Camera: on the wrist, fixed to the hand. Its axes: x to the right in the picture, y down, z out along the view.
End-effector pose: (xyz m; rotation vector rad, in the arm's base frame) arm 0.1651 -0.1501 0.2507 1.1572 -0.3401 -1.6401
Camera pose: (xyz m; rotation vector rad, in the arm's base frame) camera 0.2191 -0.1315 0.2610 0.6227 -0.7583 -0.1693
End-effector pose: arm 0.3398 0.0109 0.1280 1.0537 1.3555 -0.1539
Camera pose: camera 0.3222 0.0495 0.1676 1.7962 0.4194 1.1469
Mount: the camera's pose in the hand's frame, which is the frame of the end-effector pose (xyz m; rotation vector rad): -0.0202 0.0311 -0.0447 -0.0673 0.2203 1.5363
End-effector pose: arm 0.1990 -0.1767 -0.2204 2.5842 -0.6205 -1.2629
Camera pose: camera 0.2144 -0.1956 -0.1677 1.2998 -1.8410 -0.3900
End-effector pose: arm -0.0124 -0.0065 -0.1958 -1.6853 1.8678 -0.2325
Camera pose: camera -0.0625 0.0065 -0.1694 0.0972 2.7469 0.2970
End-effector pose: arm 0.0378 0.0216 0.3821 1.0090 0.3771 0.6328
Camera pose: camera -0.0127 0.0499 0.3873 1.0395 -0.3332 2.1190
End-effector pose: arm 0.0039 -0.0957 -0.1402 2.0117 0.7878 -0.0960
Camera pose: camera -0.0051 -0.0809 -0.0848 2.0617 -0.7541 1.0059
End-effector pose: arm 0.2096 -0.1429 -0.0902 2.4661 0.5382 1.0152
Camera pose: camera 0.1697 -0.1687 -0.0568 -2.1440 1.3830 -1.4785
